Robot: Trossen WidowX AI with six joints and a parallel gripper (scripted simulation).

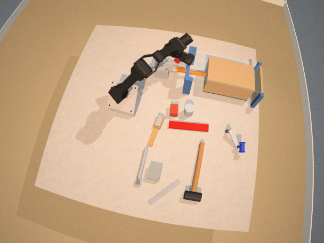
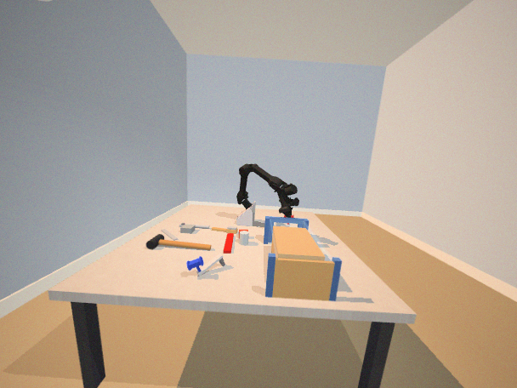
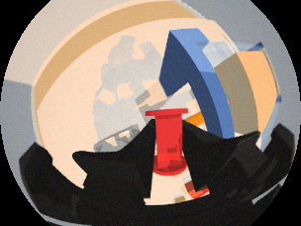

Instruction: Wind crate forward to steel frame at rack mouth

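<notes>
Right now the blue frame is 50 mm ahead of my gripper tip, 40 mm to the right of it and 30 mm below it. Round my gripper tip: winch: 120 mm behind, 100 mm below, 40 mm to the right; red knob: 10 mm to the right, 10 mm behind; red bar: 380 mm to the right, 130 mm below, 100 mm ahead.
</notes>
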